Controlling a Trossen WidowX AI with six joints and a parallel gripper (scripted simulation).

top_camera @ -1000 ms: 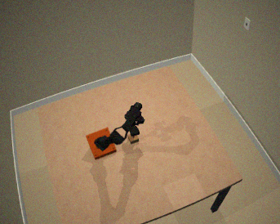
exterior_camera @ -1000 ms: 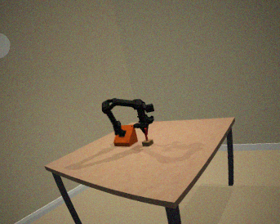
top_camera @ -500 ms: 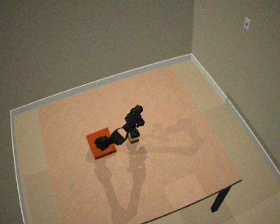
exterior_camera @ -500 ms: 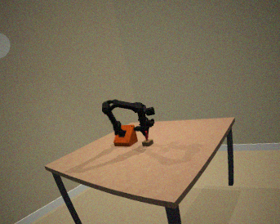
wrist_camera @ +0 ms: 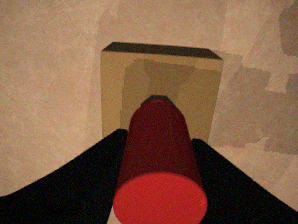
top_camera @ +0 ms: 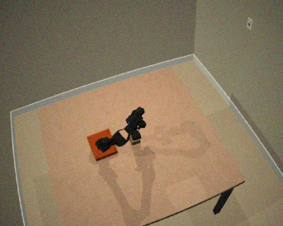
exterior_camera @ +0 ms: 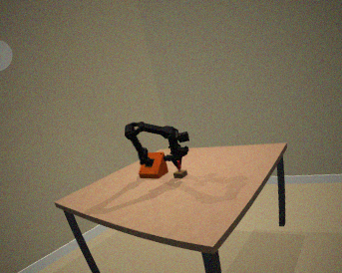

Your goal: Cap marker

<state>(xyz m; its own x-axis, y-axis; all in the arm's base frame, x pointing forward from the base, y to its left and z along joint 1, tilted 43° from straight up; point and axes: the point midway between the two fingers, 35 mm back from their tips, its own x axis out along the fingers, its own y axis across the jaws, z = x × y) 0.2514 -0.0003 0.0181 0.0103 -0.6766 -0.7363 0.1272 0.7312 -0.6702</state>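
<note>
Right now my gripper tip is 10 mm below the red cap. The rest, counted from my gripper tip: holder block 50 mm below.
</note>
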